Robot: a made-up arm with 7 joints.
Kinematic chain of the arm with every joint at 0, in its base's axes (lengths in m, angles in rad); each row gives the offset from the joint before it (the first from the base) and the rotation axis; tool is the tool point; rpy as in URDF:
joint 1: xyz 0 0 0.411 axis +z
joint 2: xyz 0 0 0 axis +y
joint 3: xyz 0 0 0.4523 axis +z
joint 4: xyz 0.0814 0 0 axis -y
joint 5: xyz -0.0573 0 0.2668 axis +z
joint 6: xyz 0 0 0 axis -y
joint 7: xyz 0.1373 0 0 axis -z
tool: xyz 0 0 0 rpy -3.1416 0 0
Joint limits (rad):
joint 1: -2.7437..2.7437
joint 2: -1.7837..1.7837
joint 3: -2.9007..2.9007
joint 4: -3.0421..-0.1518
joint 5: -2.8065..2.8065
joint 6: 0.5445..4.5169
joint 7: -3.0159..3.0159
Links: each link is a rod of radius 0.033 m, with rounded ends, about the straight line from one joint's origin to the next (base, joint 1, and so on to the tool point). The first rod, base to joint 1, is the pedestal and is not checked.
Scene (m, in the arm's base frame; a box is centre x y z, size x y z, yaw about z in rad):
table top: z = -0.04
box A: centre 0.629 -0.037 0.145 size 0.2 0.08 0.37 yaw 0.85
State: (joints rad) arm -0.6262 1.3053 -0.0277 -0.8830 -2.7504 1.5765 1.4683
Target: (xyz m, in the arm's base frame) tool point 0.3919 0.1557 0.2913
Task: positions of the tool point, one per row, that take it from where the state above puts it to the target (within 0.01 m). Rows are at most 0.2 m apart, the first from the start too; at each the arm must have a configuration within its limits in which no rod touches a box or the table.
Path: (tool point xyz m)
1: 0.6926 -0.3569 0.3237
2: 0.6879 -0.1985 0.3924
3: 0.6290 -0.0370 0.4598
4: 0.5301 0.0796 0.3479
5: 0.3919 0.1557 0.2913

